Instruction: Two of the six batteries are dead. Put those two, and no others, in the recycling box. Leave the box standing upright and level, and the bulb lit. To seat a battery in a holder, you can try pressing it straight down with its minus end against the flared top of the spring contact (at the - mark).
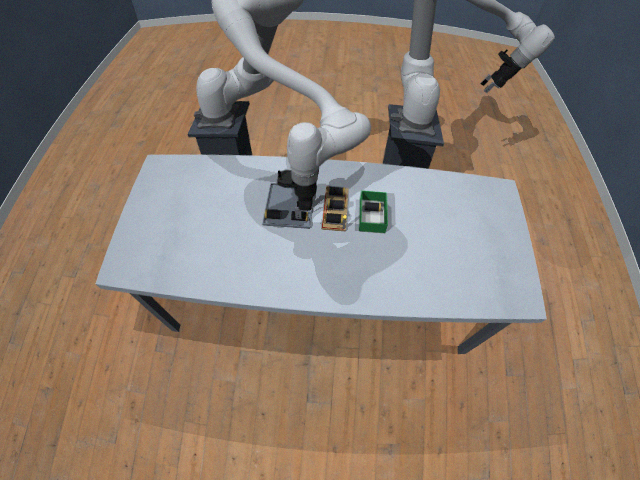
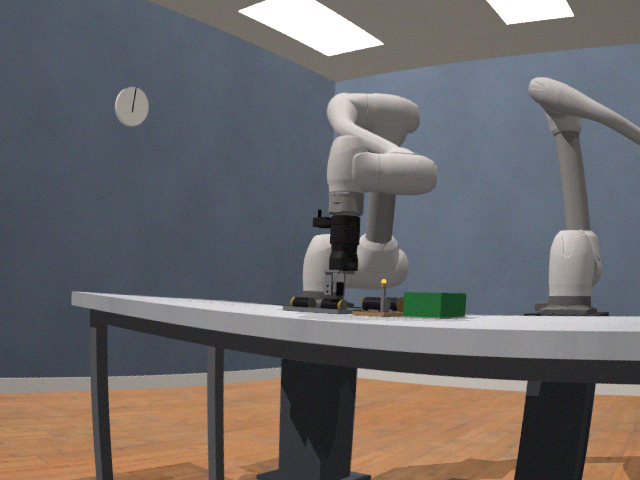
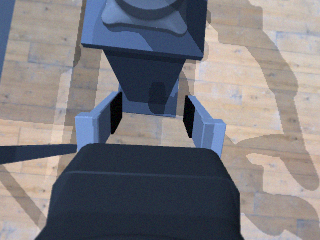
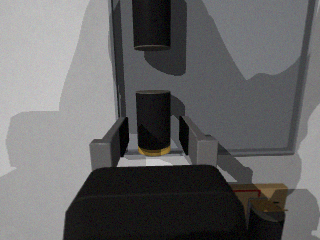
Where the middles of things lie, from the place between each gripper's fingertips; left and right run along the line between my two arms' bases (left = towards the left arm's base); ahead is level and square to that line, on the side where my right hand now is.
The green recycling box point(image 2: 415, 305) lies 28 cm to the left of my right hand point(image 2: 334, 295), 5 cm below it and 3 cm behind it. From my right hand the other things lie so: grey tray point(image 4: 241, 78): 6 cm below, 6 cm behind, 5 cm to the right.
I see my left gripper 600 mm short of the green recycling box, 560 mm to the left of it and 250 mm above it. The rest, counted from my left hand: grey tray (570 mm ahead, 880 mm to the right, 260 mm below).
